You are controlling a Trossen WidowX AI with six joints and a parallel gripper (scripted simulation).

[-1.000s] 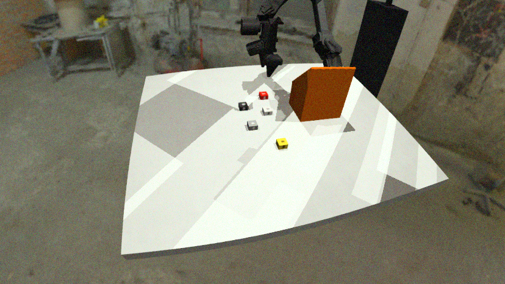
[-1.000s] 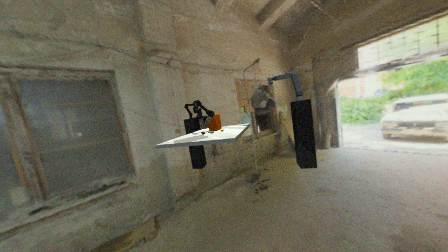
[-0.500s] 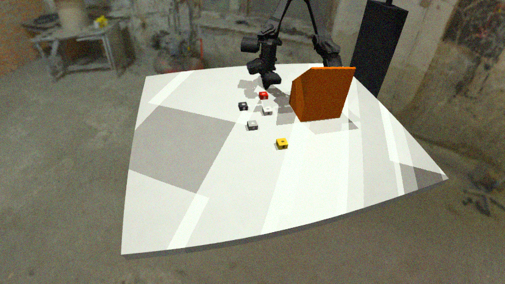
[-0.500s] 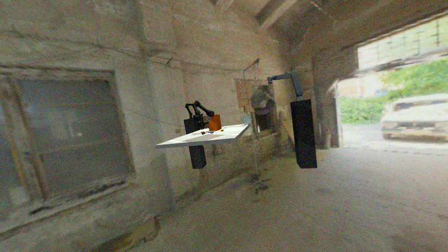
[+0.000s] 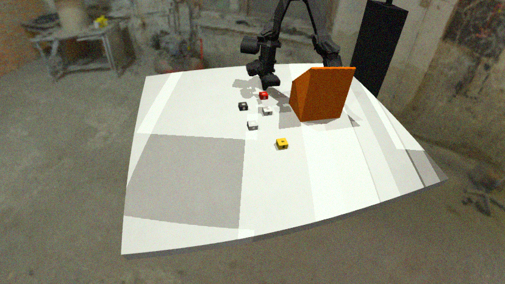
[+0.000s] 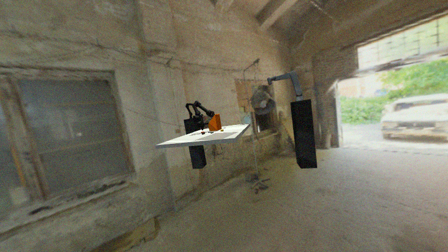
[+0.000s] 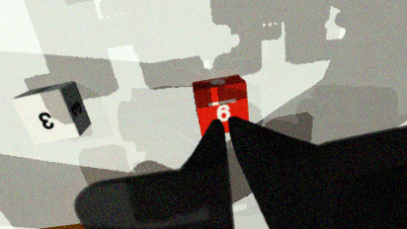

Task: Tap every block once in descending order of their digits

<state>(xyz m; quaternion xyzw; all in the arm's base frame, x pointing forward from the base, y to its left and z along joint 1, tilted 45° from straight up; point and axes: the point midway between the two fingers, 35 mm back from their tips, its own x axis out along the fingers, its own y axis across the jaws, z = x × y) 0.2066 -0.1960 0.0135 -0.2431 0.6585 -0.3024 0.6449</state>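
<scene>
Right now my gripper tip is 30 mm above the red block. Also, from my gripper tip: white block (100 mm to the left, 30 mm below, 20 mm ahead); grey block (170 mm to the left, 100 mm ahead, 30 mm below); black block (100 mm ahead, 50 mm to the left, 30 mm below).
</scene>
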